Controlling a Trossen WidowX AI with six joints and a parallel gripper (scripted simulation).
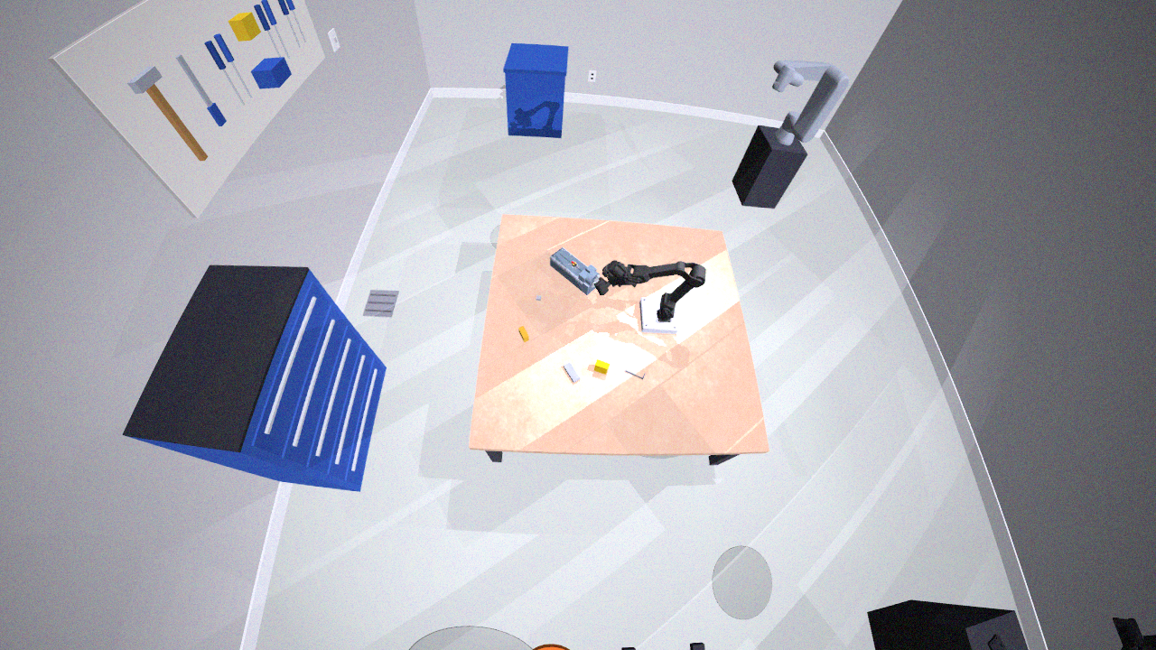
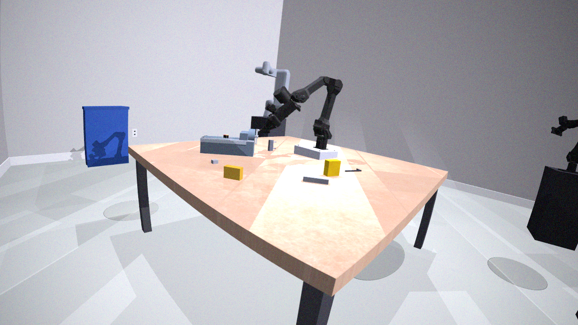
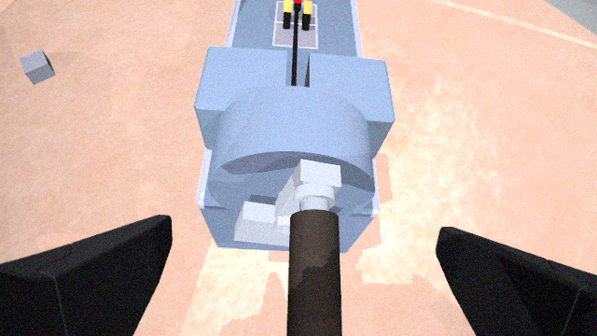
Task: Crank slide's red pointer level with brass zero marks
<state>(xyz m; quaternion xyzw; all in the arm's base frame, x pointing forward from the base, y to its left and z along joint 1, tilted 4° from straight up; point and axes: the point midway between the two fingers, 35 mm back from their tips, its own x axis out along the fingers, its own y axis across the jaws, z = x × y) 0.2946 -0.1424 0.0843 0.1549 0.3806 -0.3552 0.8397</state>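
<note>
My gripper tip is now 1 cm above the crank. Round my gripper tip: red pointer 12 cm to the right, 12 cm ahead, 4 cm below; grey cube 29 cm ahead, 11 cm below, 4 cm to the left; dark brown handle 1 cm to the left, 1 cm behind.
</note>
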